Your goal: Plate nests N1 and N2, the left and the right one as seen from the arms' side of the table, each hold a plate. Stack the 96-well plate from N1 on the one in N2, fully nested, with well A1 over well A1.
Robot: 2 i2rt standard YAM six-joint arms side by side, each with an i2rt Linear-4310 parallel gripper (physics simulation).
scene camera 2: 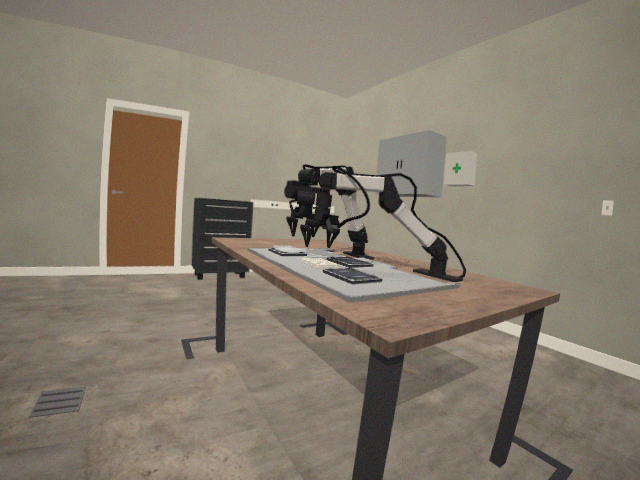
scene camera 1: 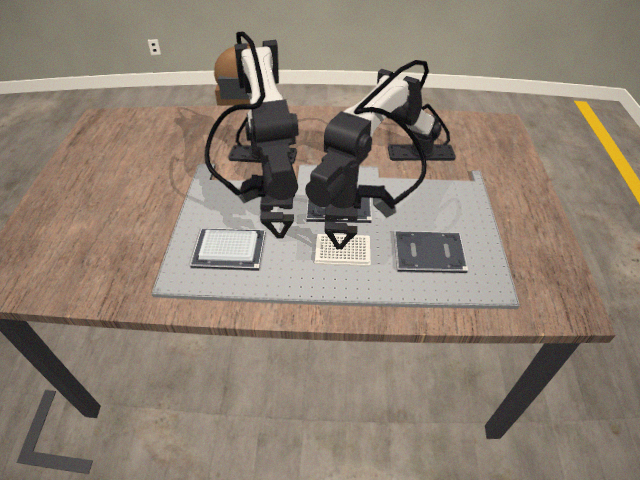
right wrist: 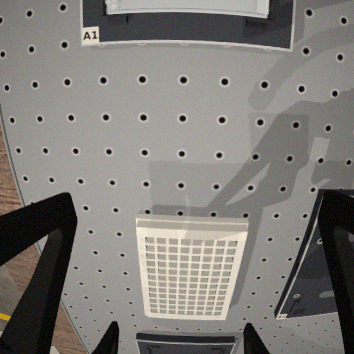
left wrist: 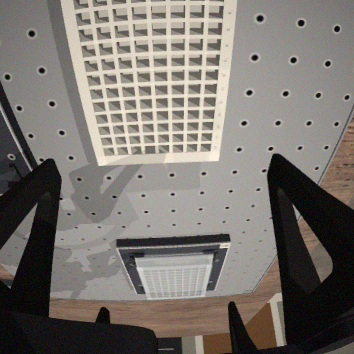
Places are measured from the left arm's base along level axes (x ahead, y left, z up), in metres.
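Pixels of known places: left gripper, between the fingertips: (scene camera 2: pixel 317 247) (scene camera 1: pixel 339 233) (right wrist: pixel 181 327) (left wrist: pixel 161 165); right gripper, between the fingertips: (scene camera 1: pixel 281 222) (right wrist: pixel 198 207) (left wrist: pixel 166 307); left arm's base, origin of its link: (scene camera 2: pixel 436 276) (scene camera 1: pixel 421 153); right arm's base, origin of its link: (scene camera 2: pixel 357 256).
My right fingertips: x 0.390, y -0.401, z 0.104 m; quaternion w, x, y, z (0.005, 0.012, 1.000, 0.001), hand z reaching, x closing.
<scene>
For each thing: its top centre in the pictures, then the offset to it from my right fingertips. Level surfaces: height alone.
- cream 96-well plate, centre of its top: (left wrist: pixel 152 83) (right wrist: pixel 187 282) (scene camera 1: pixel 343 247) (scene camera 2: pixel 318 261) 0.139 m left, 0.010 m ahead, 0.077 m down
- Nest N1, centre of its top: (scene camera 1: pixel 430 248) (scene camera 2: pixel 351 272) 0.346 m left, 0.022 m ahead, 0.075 m down
- Nest N2, centre of its top: (left wrist: pixel 174 277) (scene camera 1: pixel 228 245) (scene camera 2: pixel 287 249) 0.132 m right, 0.002 m back, 0.075 m down
- clear plate, centre of its top: (left wrist: pixel 175 284) (scene camera 1: pixel 227 243) (scene camera 2: pixel 287 247) 0.132 m right, 0.002 m back, 0.065 m down
- dark nest, centre of its top: (scene camera 1: pixel 339 201) (scene camera 2: pixel 349 259) 0.138 m left, 0.147 m back, 0.075 m down
- perforated grey board, height of its surface: 0.092 m down
- wooden table, height of its surface: 0.104 m down
The cream 96-well plate (scene camera 1: pixel 358 253) (left wrist: pixel 155 77) (right wrist: pixel 192 227) lies flat on the grey board between the nests. My left gripper (scene camera 1: pixel 340 242) (left wrist: pixel 161 165) is open and empty above it. Nest N1 (scene camera 1: pixel 430 250) (scene camera 2: pixel 352 275) (right wrist: pixel 185 345), at the right in scene camera 1, is empty. Nest N2 (scene camera 1: pixel 222 265) (left wrist: pixel 172 241) (right wrist: pixel 185 35), at the left there, holds the clear plate (scene camera 1: pixel 227 245) (left wrist: pixel 175 280) (right wrist: pixel 190 6) and has an A1 label. My right gripper (scene camera 1: pixel 279 231) (right wrist: pixel 198 207) is open and empty, above the board between N2 and the cream plate. The cream plate's A1 mark is not legible.
Another dark nest (scene camera 1: pixel 364 218) (scene camera 2: pixel 350 261) (right wrist: pixel 310 280) sits behind the cream plate in scene camera 1, partly hidden by my left arm. The two grippers hang close together. The perforated grey board (scene camera 1: pixel 336 289) lies on the wooden table (scene camera 1: pixel 103 206).
</scene>
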